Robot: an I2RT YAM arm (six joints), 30 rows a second.
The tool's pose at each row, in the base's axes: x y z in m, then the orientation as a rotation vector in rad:
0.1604, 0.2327, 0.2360, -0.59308, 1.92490, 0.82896
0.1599, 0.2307, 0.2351, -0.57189, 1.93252, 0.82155
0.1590, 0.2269, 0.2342, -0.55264, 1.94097, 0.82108
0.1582, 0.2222, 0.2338, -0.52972, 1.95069, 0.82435
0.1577, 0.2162, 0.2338, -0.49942, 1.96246, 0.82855
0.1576, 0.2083, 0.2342, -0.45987, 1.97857, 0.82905
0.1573, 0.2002, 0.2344, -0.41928, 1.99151, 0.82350
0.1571, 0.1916, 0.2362, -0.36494, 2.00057, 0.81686
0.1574, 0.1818, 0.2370, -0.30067, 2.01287, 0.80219
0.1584, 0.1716, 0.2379, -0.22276, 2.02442, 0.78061
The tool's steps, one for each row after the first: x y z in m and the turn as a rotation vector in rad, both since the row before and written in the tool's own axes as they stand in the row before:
0.0012, -0.0012, -0.0015, 0.01510, -0.00244, 0.01180
0.0014, -0.0022, -0.0030, 0.00948, -0.00065, 0.01430
0.0009, -0.0028, -0.0038, 0.00850, -0.00082, 0.01871
0.0004, -0.0038, -0.0047, 0.01109, -0.00178, 0.02432
-0.0002, -0.0053, -0.0059, 0.01794, -0.00149, 0.02983
-0.0001, -0.0054, -0.0060, 0.02196, -0.00460, 0.02667
-0.0017, -0.0054, -0.0067, 0.02738, -0.01272, 0.03347
-0.0014, -0.0071, -0.0067, 0.03727, -0.01322, 0.03749
-0.0023, -0.0079, -0.0062, 0.04706, -0.01792, 0.04340

